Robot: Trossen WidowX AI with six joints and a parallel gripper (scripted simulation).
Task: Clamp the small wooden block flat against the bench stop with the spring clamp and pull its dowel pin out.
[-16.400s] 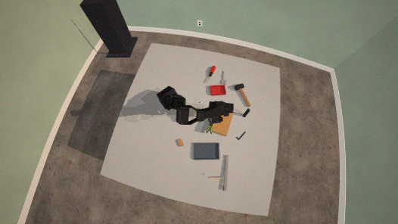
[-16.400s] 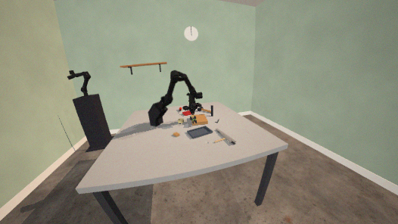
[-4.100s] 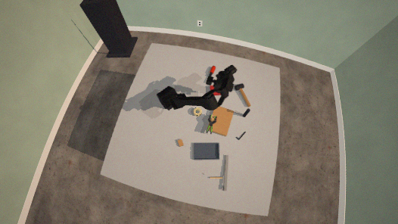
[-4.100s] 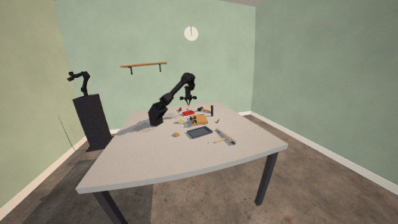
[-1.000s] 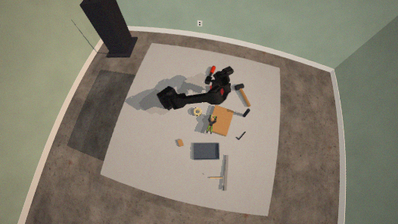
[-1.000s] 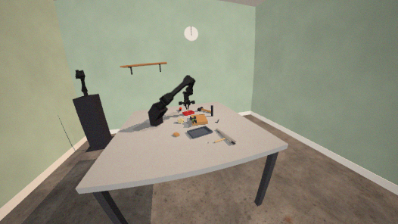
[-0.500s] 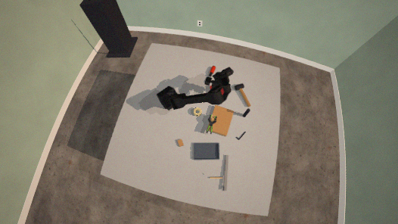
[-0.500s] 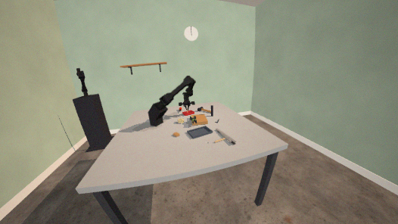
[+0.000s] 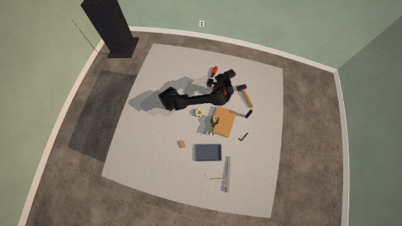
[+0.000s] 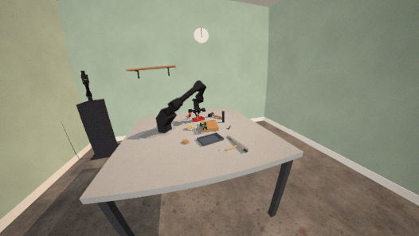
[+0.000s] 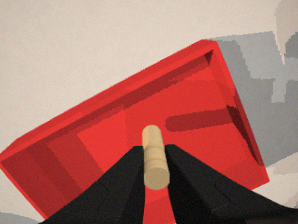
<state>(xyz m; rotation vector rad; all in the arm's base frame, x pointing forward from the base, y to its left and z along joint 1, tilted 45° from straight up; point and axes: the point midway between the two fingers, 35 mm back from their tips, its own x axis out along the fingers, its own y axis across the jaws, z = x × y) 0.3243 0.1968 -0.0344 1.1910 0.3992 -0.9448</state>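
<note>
Now: hand 1 cm short of the red tray, 1 cm to the right of it and 6 cm above it. The rest, counted from my hand: grey bolt: 11 cm behind, 11 cm to the right, 6 cm below; dowel pin: 4 cm below; bench stop: 2 cm behind, 22 cm to the right, 3 cm below.
</note>
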